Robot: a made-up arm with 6 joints.
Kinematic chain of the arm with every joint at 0, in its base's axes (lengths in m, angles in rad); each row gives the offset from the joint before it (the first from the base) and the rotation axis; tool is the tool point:
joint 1: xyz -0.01 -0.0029 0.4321 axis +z
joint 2: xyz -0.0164 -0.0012 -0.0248 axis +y
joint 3: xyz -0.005 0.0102 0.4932 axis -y
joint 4: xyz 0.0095 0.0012 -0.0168 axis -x
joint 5: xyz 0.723 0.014 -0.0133 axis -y
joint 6: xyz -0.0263 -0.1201 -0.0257 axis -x
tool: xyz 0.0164 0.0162 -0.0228
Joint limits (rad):
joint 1: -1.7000..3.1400
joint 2: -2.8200..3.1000
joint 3: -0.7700..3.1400
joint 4: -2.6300..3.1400
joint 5: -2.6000..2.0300
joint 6: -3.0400..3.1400
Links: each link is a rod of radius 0.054 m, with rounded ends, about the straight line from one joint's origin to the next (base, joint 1, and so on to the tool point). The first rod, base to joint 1, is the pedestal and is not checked.
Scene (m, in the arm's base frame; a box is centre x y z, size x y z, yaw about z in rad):
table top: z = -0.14
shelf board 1: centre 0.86 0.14 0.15 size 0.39 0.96 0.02 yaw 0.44
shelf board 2: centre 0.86 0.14 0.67 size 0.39 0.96 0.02 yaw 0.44
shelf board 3: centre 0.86 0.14 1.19 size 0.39 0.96 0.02 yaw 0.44
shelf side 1: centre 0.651 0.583 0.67 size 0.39 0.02 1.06 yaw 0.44
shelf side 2: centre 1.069 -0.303 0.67 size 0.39 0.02 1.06 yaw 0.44
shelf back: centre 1.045 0.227 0.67 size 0.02 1 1.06 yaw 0.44
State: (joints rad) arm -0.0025 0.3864 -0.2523 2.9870 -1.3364 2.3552
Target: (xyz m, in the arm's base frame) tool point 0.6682 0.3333 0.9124
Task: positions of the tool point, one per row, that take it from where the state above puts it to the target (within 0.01 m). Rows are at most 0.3 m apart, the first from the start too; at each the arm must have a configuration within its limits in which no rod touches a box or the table.
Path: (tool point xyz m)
1: 0.6372 0.0806 0.4616
2: 0.5350 0.0433 0.4528
3: 0.5174 0.1320 0.6848
4: 0.3876 0.2012 0.9124
5: 0.4784 0.2360 0.9357
6: 0.5738 0.2803 0.9360
7: 0.6682 0.3333 0.9124

